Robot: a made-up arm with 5 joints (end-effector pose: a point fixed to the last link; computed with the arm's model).
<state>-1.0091 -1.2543 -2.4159 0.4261 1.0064</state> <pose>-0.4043 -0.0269 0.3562 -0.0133 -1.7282 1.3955</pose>
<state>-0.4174 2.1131 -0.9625 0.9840 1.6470</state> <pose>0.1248 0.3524 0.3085 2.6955 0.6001 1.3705</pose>
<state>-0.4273 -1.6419 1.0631 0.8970 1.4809</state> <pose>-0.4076 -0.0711 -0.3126 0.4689 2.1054 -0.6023</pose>
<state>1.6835 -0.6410 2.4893 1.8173 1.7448</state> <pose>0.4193 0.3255 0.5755 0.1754 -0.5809 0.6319</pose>
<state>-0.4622 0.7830 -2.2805 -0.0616 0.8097</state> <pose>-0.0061 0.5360 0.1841 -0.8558 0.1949 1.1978</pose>
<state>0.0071 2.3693 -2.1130 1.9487 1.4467</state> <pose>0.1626 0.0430 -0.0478 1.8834 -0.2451 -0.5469</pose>
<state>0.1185 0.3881 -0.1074 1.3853 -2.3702</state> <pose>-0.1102 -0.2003 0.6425 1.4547 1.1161 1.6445</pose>
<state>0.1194 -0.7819 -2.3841 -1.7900 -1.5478</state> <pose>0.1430 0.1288 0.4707 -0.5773 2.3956 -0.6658</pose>
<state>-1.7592 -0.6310 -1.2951 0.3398 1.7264</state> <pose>-0.2727 -0.0791 0.3282 0.5404 -1.5696 -0.0433</pose>
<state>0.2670 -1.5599 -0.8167 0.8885 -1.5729</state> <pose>-0.0217 -0.2279 -0.1034 1.3107 -0.8194 2.3495</pose>
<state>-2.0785 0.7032 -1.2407 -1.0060 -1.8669</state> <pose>-0.3879 0.0788 0.0823 2.6684 0.0967 -1.0819</pose>
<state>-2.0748 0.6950 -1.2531 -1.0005 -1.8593</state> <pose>-0.3867 0.0799 0.0871 2.6562 0.1025 -1.1001</pose>
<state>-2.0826 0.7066 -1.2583 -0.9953 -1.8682</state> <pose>-0.3867 0.0851 0.0860 2.6658 0.0721 -1.0992</pose>
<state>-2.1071 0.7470 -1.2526 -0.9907 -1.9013</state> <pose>-0.3883 0.0965 0.0764 2.7061 -0.0109 -1.0708</pose>
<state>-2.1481 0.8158 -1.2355 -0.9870 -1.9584</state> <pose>-0.3903 0.1143 0.0582 2.7732 -0.1473 -1.0148</pose>
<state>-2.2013 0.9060 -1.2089 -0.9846 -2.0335</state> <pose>-0.3908 0.1382 0.0333 2.8550 -0.3258 -0.9383</pose>
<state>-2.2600 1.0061 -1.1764 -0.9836 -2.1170</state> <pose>-0.3881 0.1661 0.0052 2.9367 -0.5267 -0.8526</pose>
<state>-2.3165 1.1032 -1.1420 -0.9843 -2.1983</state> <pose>-0.3818 0.1949 -0.0221 -2.9209 0.7043 0.7476</pose>
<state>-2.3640 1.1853 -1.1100 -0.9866 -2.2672</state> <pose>-0.3735 0.2205 -0.0450 -2.8319 0.8287 0.6467</pose>
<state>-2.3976 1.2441 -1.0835 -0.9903 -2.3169</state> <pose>-0.3658 0.2392 -0.0618 -2.7623 0.9090 0.5756</pose>
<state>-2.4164 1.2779 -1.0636 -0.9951 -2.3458</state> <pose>-0.3607 0.2498 -0.0730 -2.7220 0.9508 0.5308</pose>
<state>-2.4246 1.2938 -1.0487 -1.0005 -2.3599</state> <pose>-0.3581 0.2542 -0.0804 -2.7051 0.9680 0.5028</pose>
